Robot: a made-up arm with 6 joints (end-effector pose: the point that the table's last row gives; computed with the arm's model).
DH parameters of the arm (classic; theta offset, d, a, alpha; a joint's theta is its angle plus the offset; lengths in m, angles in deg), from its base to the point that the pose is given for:
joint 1: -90 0.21 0.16 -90
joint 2: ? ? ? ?
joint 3: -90 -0.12 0.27 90
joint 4: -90 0.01 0.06 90
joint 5: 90 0.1 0.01 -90
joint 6: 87.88 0 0.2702 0
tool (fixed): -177.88 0.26 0 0
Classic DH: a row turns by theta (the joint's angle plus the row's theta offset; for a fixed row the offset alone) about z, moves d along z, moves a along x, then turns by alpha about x.
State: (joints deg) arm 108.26 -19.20 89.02 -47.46 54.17 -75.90
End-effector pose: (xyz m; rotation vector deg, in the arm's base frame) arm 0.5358 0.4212 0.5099 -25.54 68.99 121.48
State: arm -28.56 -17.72 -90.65 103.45 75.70 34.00
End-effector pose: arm -0.0041 0.1401 0.1567 103.70 -51.82 -115.27
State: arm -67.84 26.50 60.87 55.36 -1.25 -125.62
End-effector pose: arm 0.0102 -0.0078 0.0388 -27.22 30.81 -121.73
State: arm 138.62 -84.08 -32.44 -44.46 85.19 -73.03
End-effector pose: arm 0.2661 -0.1032 0.2674 41.35 -1.88 103.18
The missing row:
joint 2: 0 0.2 0.08 90
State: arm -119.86 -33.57 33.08 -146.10 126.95 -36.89
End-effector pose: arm -0.6196 0.0662 0.3368 28.92 -37.19 22.70
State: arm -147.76 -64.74 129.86 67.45 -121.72 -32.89
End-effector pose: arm -0.7163 0.2143 0.7433 -37.52 23.61 64.14
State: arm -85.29 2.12 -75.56 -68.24 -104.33 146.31
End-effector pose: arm 0.0284 -0.4460 0.3992 62.44 83.49 -69.84
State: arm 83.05 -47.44 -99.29 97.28 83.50 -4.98
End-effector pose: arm -0.0037 -0.0017 0.0988 88.67 38.11 -48.19
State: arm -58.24 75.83 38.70 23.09 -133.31 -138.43
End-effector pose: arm 0.3488 0.1561 -0.0333 27.06 107.20 140.17
